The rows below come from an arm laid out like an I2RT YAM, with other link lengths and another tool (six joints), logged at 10 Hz.
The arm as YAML. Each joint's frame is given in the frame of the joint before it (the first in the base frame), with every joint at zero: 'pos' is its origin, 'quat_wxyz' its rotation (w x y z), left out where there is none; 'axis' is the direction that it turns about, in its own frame. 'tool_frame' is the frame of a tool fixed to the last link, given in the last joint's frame.
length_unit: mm
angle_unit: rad
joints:
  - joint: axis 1
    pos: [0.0, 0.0, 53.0]
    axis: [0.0, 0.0, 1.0]
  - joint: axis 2
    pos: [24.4, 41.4, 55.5]
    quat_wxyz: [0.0, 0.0, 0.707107, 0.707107]
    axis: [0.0, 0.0, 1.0]
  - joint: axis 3
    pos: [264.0, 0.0, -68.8]
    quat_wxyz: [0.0, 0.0, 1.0, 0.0]
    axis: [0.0, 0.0, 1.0]
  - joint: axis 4
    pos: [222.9, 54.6, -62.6]
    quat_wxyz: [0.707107, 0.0, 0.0, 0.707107]
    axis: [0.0, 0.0, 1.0]
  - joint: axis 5
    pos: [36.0, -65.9, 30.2]
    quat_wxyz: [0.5, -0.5, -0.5, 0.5]
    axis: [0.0, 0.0, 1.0]
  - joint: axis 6
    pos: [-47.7, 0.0, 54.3]
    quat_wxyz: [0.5, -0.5, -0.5, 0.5]
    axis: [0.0, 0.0, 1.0]
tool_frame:
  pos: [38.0, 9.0, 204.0]
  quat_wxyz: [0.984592, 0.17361, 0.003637, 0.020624]
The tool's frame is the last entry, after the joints.
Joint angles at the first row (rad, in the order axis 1, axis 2, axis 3, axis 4, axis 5, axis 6):
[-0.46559, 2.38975, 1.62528, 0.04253, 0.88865, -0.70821]
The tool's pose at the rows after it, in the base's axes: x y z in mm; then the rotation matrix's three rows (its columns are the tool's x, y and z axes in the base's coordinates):
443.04, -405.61, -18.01; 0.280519, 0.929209, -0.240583; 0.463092, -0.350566, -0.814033; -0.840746, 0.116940, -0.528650
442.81, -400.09, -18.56; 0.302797, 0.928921, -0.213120; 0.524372, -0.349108, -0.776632; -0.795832, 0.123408, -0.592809
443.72, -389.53, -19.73; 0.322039, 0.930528, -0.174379; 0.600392, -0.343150, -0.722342; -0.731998, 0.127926, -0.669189
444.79, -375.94, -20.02; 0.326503, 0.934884, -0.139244; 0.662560, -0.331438, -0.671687; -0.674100, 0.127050, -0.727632
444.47, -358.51, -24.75; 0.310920, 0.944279, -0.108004; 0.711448, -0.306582, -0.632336; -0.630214, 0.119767, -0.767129
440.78, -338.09, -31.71; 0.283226, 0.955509, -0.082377; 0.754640, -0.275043, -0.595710; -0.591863, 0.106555, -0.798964
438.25, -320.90, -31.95; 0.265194, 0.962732, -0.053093; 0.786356, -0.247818, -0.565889; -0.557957, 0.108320, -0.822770
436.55, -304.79, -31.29; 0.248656, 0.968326, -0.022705; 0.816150, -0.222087, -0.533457; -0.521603, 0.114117, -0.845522
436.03, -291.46, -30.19; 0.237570, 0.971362, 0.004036; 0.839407, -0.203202, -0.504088; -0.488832, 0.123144, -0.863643
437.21, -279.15, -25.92; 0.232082, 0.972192, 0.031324; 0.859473, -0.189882, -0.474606; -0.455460, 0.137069, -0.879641
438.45, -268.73, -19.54; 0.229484, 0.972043, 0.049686; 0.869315, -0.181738, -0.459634; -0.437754, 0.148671, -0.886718
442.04, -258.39, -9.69; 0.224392, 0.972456, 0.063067; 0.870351, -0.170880, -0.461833; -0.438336, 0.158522, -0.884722
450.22, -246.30, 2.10; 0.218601, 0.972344, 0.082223; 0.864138, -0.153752, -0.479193; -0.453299, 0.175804, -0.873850
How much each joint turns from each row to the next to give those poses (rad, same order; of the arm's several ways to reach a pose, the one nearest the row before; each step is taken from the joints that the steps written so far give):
[-0.00762, -0.02974, 0.00002, -0.06334, -0.04692, 0.04083]
[-0.01909, -0.03055, 0.00797, -0.07818, -0.07631, 0.05072]
[-0.02096, -0.03507, 0.00805, -0.08701, -0.09955, 0.05151]
[-0.01223, -0.03283, -0.00156, -0.06519, -0.08432, 0.03241]
[-0.00112, -0.03316, -0.03926, -0.01795, -0.06598, 0.00994]
[0.00342, -0.03891, -0.06373, 0.00078, -0.05799, -0.00039]
[0.00230, -0.04427, -0.05608, 0.00305, -0.05073, 0.00001]
[-0.00002, -0.04006, -0.04657, 0.00002, -0.05303, 0.00037]
[0.00001, -0.03088, -0.03428, -0.00042, -0.04501, 0.00382]
[0.00113, -0.02939, -0.02064, -0.00988, -0.04197, 0.00990]
[0.00955, -0.02859, -0.01486, -0.01184, -0.01831, 0.01222]
[0.02403, -0.02785, -0.00303, -0.01795, 0.00649, 0.01221]
[0.04083, -0.02520, -0.00118, -0.00571, 0.02594, 0.01450]

